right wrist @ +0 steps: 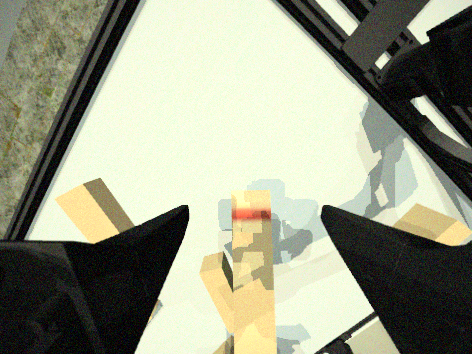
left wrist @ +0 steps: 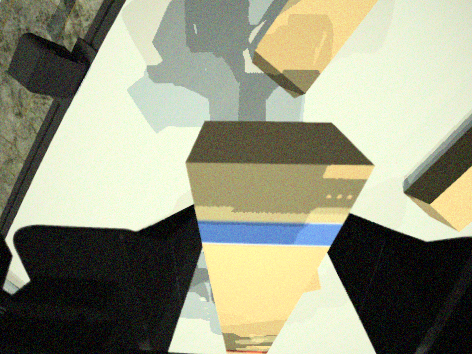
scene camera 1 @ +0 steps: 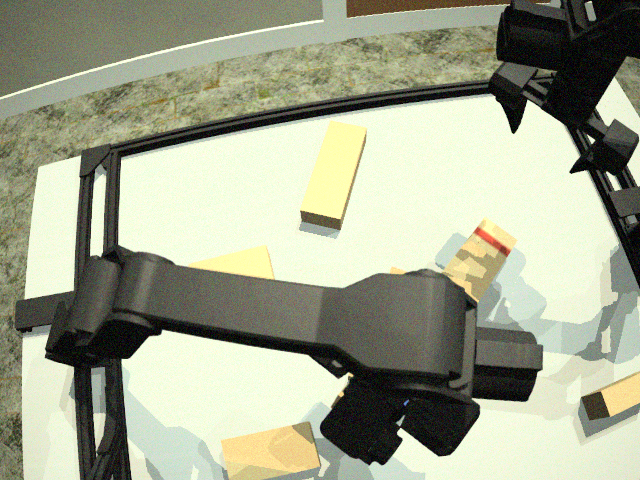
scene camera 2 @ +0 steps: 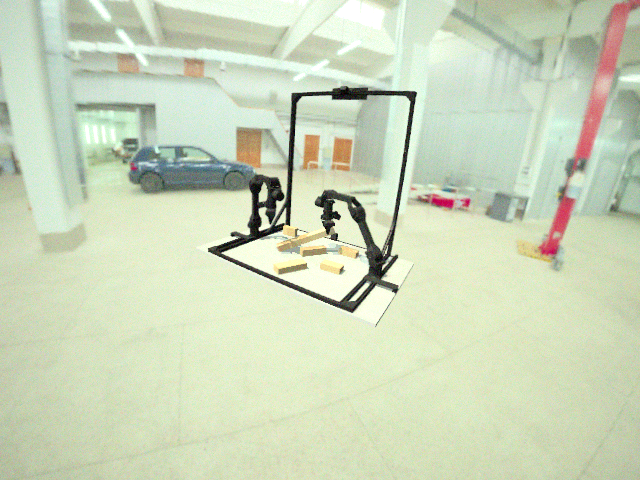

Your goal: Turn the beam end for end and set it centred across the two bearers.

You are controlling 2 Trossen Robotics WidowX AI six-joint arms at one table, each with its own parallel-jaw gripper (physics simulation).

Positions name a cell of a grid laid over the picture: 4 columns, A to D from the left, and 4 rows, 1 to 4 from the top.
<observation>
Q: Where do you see a beam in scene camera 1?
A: C3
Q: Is the right gripper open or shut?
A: Open.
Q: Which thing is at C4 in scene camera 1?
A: The left gripper.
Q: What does the left gripper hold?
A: A beam.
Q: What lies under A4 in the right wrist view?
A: The right gripper.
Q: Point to a beam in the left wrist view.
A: C3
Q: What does the right gripper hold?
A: Nothing.
</observation>
